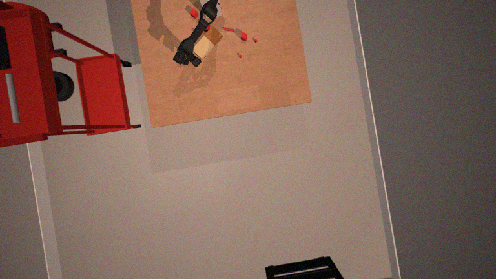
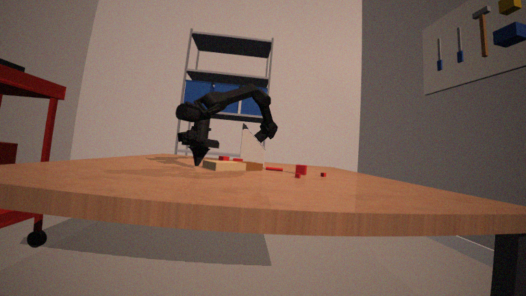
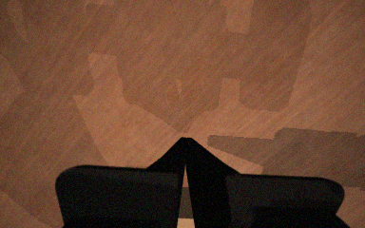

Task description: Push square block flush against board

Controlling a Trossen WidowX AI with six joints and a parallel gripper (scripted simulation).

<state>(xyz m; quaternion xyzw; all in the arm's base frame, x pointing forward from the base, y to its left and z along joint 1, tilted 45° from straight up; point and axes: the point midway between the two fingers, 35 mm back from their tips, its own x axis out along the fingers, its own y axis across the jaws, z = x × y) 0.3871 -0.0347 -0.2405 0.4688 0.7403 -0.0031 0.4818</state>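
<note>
Right now my gripper tip is 90 mm past the pale board and 90 mm to the right of it. Round my gripper tip: square block (180 mm behind, 170 mm to the left); red rod (230 mm behind, 300 mm to the left).
</note>
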